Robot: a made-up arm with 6 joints. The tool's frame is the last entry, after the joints.
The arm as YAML. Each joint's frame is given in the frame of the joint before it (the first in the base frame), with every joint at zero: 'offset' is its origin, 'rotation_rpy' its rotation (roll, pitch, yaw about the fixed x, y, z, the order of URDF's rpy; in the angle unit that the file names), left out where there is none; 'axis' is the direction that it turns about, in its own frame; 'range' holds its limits. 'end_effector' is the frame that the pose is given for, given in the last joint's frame.
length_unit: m
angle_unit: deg
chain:
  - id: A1
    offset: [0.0, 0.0, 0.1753]
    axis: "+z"
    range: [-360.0, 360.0]
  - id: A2
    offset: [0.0, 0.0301, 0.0]
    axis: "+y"
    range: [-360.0, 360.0]
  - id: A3
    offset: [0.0, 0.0, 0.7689]
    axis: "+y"
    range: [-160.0, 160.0]
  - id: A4
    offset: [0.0, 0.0, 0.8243]
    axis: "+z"
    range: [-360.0, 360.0]
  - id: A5
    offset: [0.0, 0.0, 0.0]
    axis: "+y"
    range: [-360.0, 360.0]
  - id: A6
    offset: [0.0, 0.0, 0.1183]
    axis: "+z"
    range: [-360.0, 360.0]
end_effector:
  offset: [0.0, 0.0, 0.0]
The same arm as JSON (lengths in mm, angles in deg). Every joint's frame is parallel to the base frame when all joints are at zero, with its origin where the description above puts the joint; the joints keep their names.
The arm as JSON. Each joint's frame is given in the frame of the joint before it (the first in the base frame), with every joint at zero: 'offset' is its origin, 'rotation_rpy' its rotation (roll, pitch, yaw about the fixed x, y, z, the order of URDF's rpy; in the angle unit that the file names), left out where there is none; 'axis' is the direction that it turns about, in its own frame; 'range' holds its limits. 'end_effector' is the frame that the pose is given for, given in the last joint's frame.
{
  "length_unit": "mm",
  "angle_unit": "deg",
  "chain": [
    {
      "id": "A1",
      "offset": [
        0.0,
        0.0,
        175.3
      ],
      "axis": [
        0.0,
        0.0,
        1.0
      ],
      "range": [
        -360.0,
        360.0
      ]
    },
    {
      "id": "A2",
      "offset": [
        0.0,
        30.1,
        0.0
      ],
      "axis": [
        0.0,
        1.0,
        0.0
      ],
      "range": [
        -360.0,
        360.0
      ]
    },
    {
      "id": "A3",
      "offset": [
        0.0,
        0.0,
        768.9
      ],
      "axis": [
        0.0,
        1.0,
        0.0
      ],
      "range": [
        -160.0,
        160.0
      ]
    },
    {
      "id": "A4",
      "offset": [
        0.0,
        0.0,
        824.3
      ],
      "axis": [
        0.0,
        0.0,
        1.0
      ],
      "range": [
        -360.0,
        360.0
      ]
    },
    {
      "id": "A5",
      "offset": [
        0.0,
        0.0,
        0.0
      ],
      "axis": [
        0.0,
        1.0,
        0.0
      ],
      "range": [
        -360.0,
        360.0
      ]
    },
    {
      "id": "A6",
      "offset": [
        0.0,
        0.0,
        118.3
      ],
      "axis": [
        0.0,
        0.0,
        1.0
      ],
      "range": [
        -360.0,
        360.0
      ]
    }
  ],
  "end_effector": {
    "offset": [
      0.0,
      0.0,
      0.0
    ]
  }
}

